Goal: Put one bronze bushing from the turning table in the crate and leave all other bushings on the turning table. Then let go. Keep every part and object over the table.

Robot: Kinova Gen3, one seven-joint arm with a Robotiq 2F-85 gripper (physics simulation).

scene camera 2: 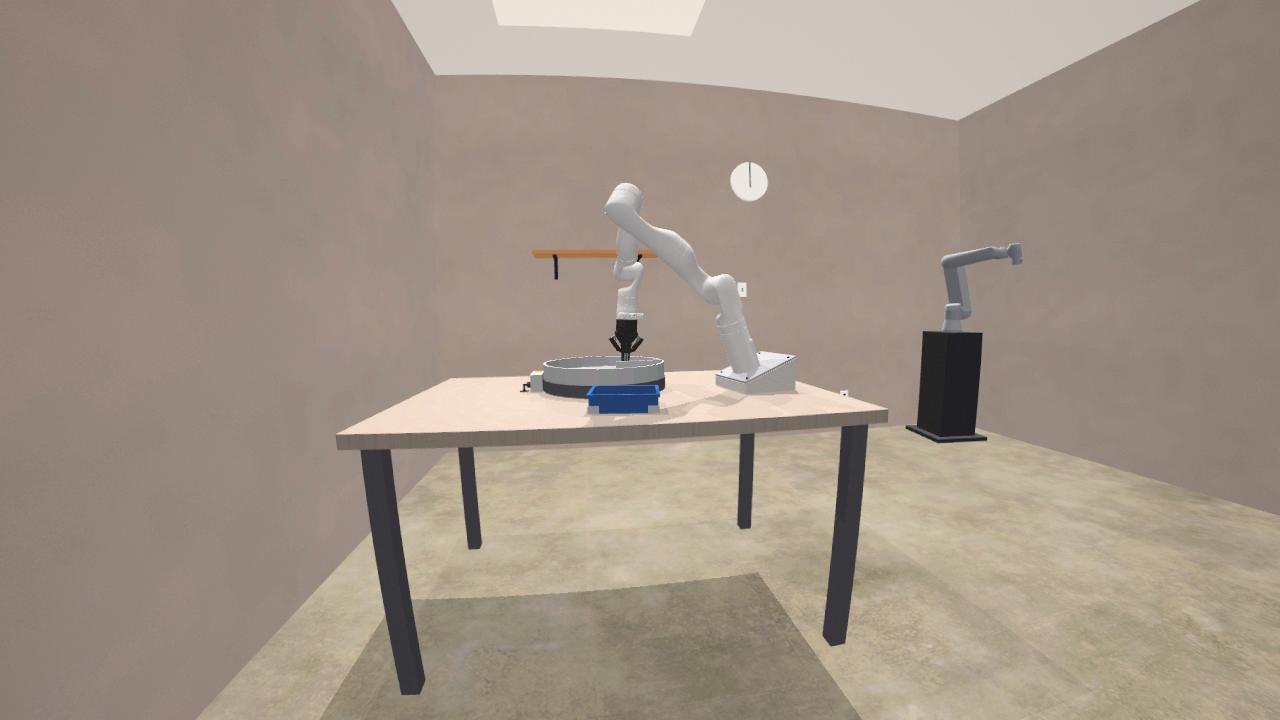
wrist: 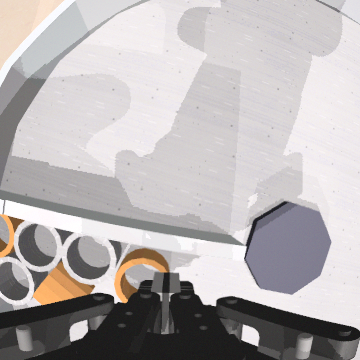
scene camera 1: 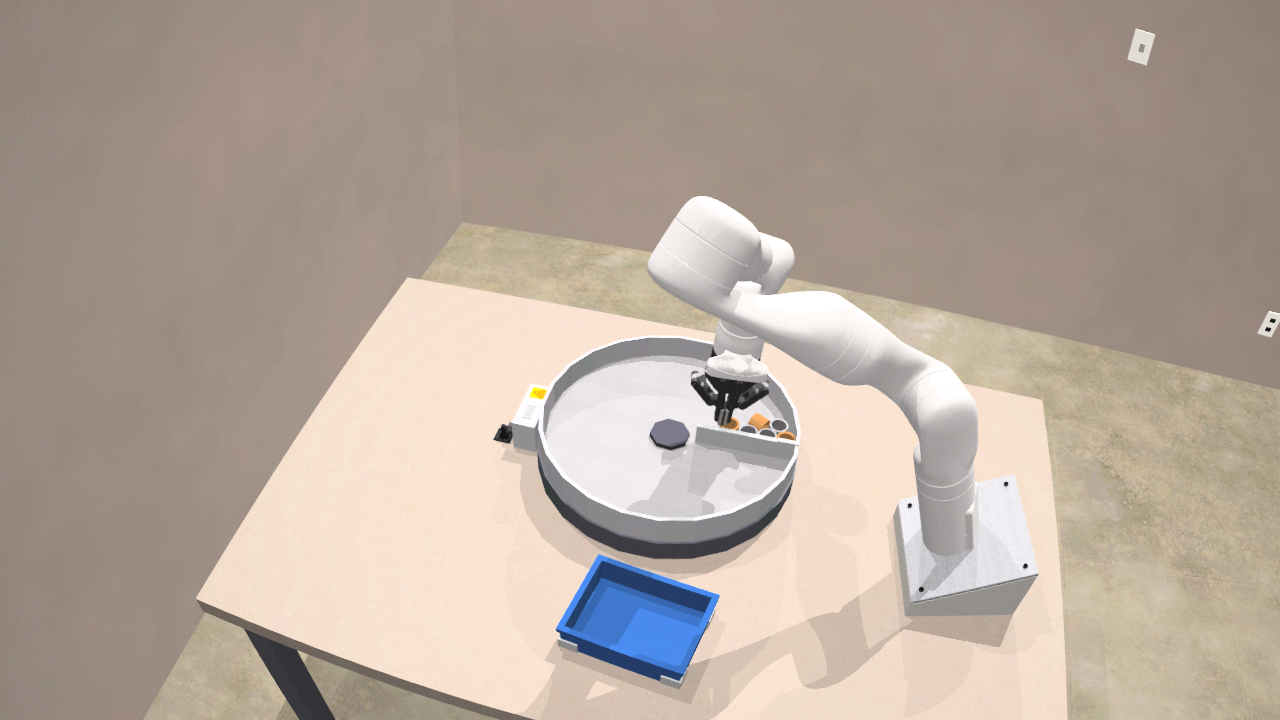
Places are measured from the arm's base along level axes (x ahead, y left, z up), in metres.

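Where they show: gripper, between the fingertips: [wrist: 166, 288] [scene camera 1: 721, 422]; arm's base, origin of its link: [scene camera 2: 745, 367] [scene camera 1: 949, 532].
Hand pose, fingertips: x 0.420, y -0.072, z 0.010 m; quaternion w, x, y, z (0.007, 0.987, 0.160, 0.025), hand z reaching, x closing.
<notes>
Each offset is from my fingertips to the top centre of the thing. "pt": to the spot under its first point.
My gripper [scene camera 1: 725, 421] [scene camera 2: 625, 358] [wrist: 166, 288] is shut and empty, low over the turning table [scene camera 1: 666, 531] [scene camera 2: 586, 374]. In the wrist view its closed fingertips overlap the near right part of an upright bronze bushing {0.013 m back, 0.003 m right, 0.000 m up} [scene camera 1: 733, 424] [wrist: 120, 281]; whether they touch it I cannot tell. A second bronze bushing {0.057 m back, 0.029 m right, 0.006 m up} [scene camera 1: 759, 420] [wrist: 61, 286] lies on its side. A third bronze bushing {0.110 m back, 0.009 m right, 0.000 m up} [scene camera 1: 786, 436] is farther along the divider, cut off in the wrist view. Several grey bushings {0.089 m back, 0.034 m right, 0.000 m up} [scene camera 1: 778, 424] {0.078 m back, 0.004 m right, 0.000 m up} [wrist: 31, 254] stand among them. The blue crate {0.021 m back, 0.382 m left, 0.028 m down} [scene camera 1: 657, 586] [scene camera 2: 623, 400] is empty, in front of the turning table.
A low divider wall [scene camera 1: 747, 443] [wrist: 120, 231] runs beside the bushings from the rim towards the dark hub {0.072 m ahead, 0.042 m left, 0.017 m down} [scene camera 1: 669, 433] [wrist: 289, 247]. A raised rim surrounds the turning table. A control box {pt 0.291 m ahead, 0.113 m left, 0.020 m down} [scene camera 1: 529, 419] stands at its left. The arm's base [scene camera 1: 993, 546] is at the table's right.
</notes>
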